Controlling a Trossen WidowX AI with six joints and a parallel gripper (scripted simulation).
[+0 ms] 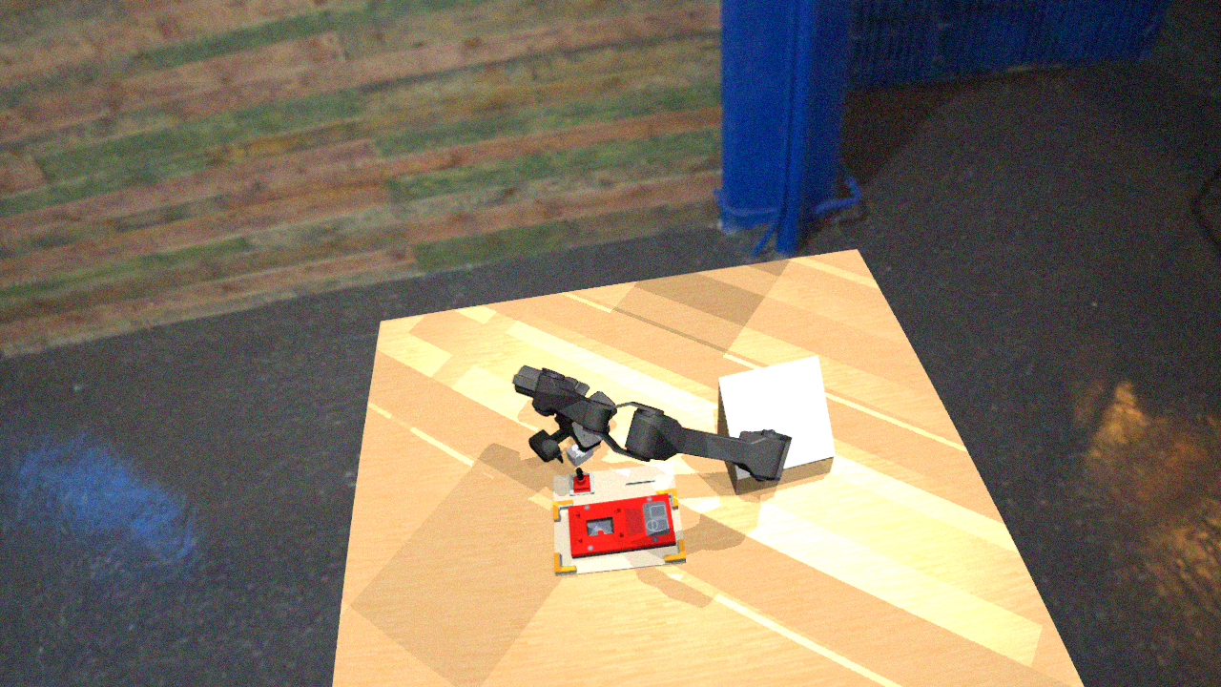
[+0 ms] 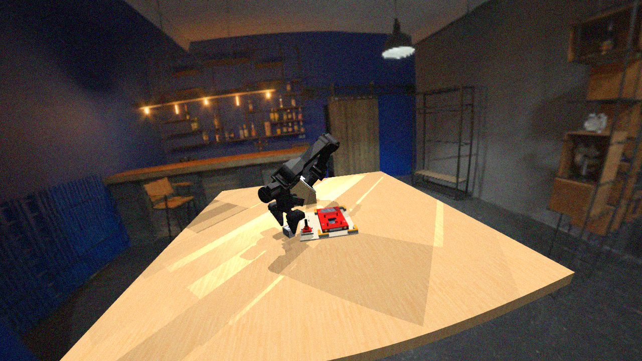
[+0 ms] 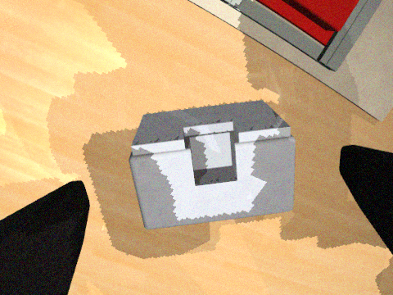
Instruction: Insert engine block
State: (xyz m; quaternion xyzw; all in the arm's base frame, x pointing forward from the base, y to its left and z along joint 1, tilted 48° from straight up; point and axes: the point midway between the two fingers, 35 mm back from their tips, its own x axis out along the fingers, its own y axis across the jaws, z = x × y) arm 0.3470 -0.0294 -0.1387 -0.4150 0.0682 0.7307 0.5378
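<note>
My gripper tip is now right at the grey engine block.
</note>
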